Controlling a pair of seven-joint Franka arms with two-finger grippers.
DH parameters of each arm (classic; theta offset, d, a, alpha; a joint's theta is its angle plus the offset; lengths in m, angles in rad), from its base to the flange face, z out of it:
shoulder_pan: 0 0.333 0 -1.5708
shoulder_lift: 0 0 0 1.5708
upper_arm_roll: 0 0.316 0.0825 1.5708
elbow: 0 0 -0.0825 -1.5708
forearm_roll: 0 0.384 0 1.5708
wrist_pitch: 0 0 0.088 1.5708
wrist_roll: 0 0.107 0 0
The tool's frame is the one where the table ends.
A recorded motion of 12 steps. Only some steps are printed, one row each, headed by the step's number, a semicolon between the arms.
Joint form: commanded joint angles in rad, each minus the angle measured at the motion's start. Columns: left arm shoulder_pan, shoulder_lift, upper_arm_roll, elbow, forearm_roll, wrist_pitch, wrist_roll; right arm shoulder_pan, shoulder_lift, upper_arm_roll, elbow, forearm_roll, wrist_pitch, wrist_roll.
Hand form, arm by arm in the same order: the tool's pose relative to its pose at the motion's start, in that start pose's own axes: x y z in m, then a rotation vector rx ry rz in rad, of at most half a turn. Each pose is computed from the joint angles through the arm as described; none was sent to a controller.
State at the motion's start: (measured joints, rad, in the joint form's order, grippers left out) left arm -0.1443 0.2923 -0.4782 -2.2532 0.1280 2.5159 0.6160; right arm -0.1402 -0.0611 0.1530 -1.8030 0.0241 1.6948 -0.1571
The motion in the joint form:
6: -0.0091 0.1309 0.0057 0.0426 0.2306 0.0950 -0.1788; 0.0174 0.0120 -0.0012 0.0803 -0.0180 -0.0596 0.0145
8: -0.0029 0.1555 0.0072 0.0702 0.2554 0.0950 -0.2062; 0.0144 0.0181 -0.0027 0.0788 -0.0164 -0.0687 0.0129
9: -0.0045 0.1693 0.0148 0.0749 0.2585 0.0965 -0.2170; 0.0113 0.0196 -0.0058 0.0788 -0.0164 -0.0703 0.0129
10: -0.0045 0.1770 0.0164 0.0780 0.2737 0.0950 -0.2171; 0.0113 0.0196 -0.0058 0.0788 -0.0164 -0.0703 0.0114
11: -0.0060 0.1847 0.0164 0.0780 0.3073 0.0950 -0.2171; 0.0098 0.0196 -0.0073 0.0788 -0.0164 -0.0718 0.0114
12: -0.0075 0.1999 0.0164 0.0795 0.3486 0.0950 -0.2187; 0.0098 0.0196 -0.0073 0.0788 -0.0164 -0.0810 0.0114
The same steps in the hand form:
6: 0.0148 -0.0022 0.0403 0.0643 -0.0021 0.0077; 0.0025 -0.0070 -0.0268 -0.0178 0.0061 -0.0046
8: 0.0176 -0.0110 0.0426 0.0721 0.0029 -0.0114; 0.0027 -0.0044 -0.0221 -0.0126 -0.0099 -0.0015
9: 0.0157 -0.0135 0.0484 0.0662 -0.0011 -0.0261; 0.0025 -0.0009 -0.0212 -0.0115 -0.0128 0.0047
10: 0.0153 -0.0139 0.0514 0.0679 -0.0075 -0.0154; 0.0025 -0.0009 -0.0212 -0.0115 -0.0128 0.0032
11: 0.0155 -0.0118 0.0554 0.0763 -0.0181 0.0146; 0.0021 0.0007 -0.0211 -0.0111 -0.0142 0.0062
12: 0.0156 -0.0091 0.0625 0.0822 -0.0319 0.0493; 0.0011 0.0006 -0.0203 -0.0097 -0.0233 0.0062

